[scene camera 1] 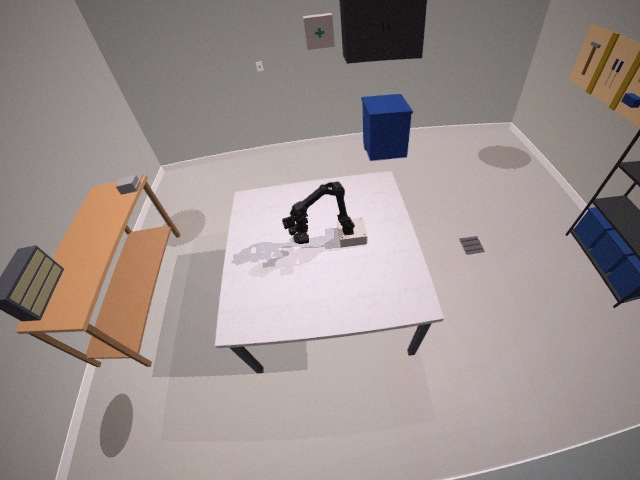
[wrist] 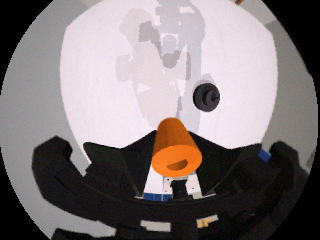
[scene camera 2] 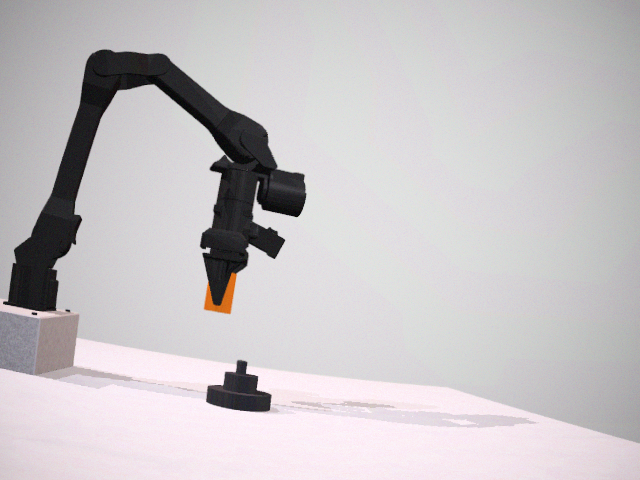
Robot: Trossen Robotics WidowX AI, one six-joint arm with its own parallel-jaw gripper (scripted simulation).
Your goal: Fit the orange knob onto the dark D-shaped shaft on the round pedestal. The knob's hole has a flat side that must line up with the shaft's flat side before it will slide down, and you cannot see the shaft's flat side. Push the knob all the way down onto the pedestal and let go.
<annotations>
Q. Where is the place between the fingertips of my gripper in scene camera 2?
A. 217, 305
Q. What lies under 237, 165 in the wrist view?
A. My gripper.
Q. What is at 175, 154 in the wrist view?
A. An orange knob.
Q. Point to a dark round pedestal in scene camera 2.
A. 239, 392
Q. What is my gripper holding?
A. An orange knob.
</annotations>
